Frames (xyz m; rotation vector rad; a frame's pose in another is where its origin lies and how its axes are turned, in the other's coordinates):
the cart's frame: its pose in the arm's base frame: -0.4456 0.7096 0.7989 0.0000 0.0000 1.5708
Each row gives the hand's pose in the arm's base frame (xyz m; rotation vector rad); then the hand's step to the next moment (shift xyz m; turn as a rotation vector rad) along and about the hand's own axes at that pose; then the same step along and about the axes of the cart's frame.
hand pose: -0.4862 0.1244 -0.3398 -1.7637 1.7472 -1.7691
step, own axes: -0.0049 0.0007 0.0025 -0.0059 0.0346 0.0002
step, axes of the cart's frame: 0.0017 -0.0030 -0.0043 -0.0077 0.0190 -0.0285
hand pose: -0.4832 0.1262 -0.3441 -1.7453 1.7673 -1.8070
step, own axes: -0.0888 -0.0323 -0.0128 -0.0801 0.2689 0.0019
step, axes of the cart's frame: 0.0807 -0.0420 -0.0287 -0.0360 0.1350 -0.2433
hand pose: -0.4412 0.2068 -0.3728 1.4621 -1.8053 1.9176
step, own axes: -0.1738 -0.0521 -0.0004 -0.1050 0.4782 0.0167
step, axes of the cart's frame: 0.1012 -0.1250 -0.0840 -0.0937 0.2524 -0.4092
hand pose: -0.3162 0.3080 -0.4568 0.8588 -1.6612 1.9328
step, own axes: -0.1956 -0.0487 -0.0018 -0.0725 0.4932 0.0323
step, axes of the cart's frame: 0.0221 -0.1713 -0.1039 -0.1135 0.2831 -0.3956
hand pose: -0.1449 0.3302 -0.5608 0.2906 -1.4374 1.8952
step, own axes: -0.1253 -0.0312 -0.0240 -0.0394 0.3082 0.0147
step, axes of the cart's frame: -0.0262 -0.1153 -0.0571 -0.0636 0.1798 -0.2457
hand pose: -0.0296 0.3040 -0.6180 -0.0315 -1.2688 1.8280
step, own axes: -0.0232 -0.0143 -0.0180 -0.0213 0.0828 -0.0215
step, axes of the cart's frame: -0.0008 -0.0317 -0.0077 -0.0053 0.0298 -0.0828
